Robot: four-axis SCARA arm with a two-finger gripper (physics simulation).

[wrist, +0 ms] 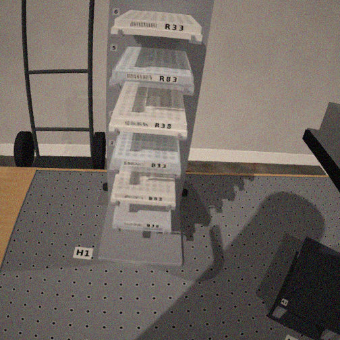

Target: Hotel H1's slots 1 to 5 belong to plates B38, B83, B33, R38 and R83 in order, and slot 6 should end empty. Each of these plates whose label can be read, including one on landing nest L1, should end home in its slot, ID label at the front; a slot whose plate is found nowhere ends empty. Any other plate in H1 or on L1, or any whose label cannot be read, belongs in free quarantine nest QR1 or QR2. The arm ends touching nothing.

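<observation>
Hotel H1 point(195, 100) stands upright at centre with a plate at each of six levels, labels facing the camera. From the top, plate R33 point(160, 26) sits in slot 6 and plate R83 point(155, 78) in slot 5. Plate R38 point(147, 125) is in slot 4 and plate B33 point(145, 165) in slot 3. Below are a plate that appears to read B83 point(142, 198) in slot 2 and one that appears to read B38 point(142, 225) in slot 1; both labels are small and blurred. My gripper is open and empty; its fingertips are hidden. L1, QR1 and QR2 are not identifiable here.
A dark block point(312, 285) with an A1 tag lies at the lower right on the perforated deck point(55, 295). An H1 tag point(83, 252) lies left of the hotel base. A hand truck point(60, 71) stands by the wall at the back left. Broad shadows cross the deck.
</observation>
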